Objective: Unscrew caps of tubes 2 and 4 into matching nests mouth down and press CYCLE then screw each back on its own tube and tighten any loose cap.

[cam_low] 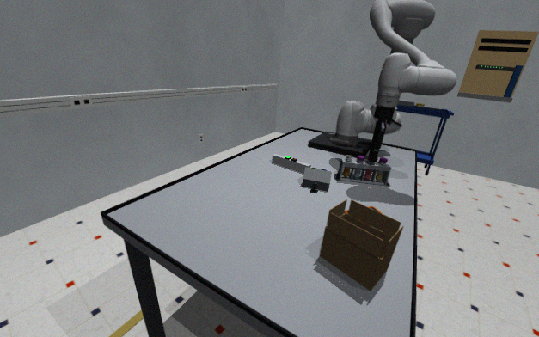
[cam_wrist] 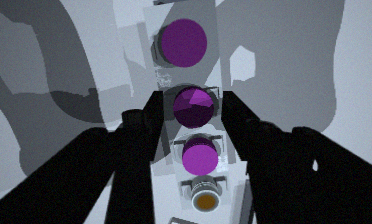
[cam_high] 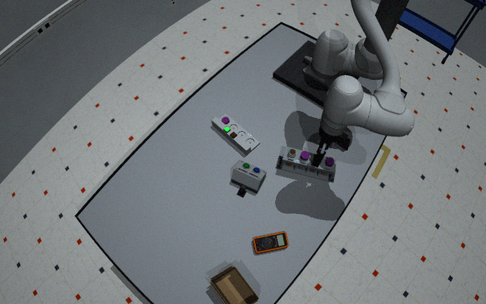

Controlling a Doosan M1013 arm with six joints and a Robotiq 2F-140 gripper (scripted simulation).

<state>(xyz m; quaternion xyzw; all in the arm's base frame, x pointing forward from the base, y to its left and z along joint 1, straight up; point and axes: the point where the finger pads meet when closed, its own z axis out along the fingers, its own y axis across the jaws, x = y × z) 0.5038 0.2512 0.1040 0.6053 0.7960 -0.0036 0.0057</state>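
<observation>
Now: the purple cap 20 mm ahead of my hand, 50 mm to the right of it and 30 mm below it. Also, from my hand: green key: 180 mm ahead, 210 mm to the right, 80 mm below; then blue key: 170 mm ahead, 170 mm to the right, 80 mm below; then key housing: 190 mm ahead, 190 mm to the right, 90 mm below.
</observation>
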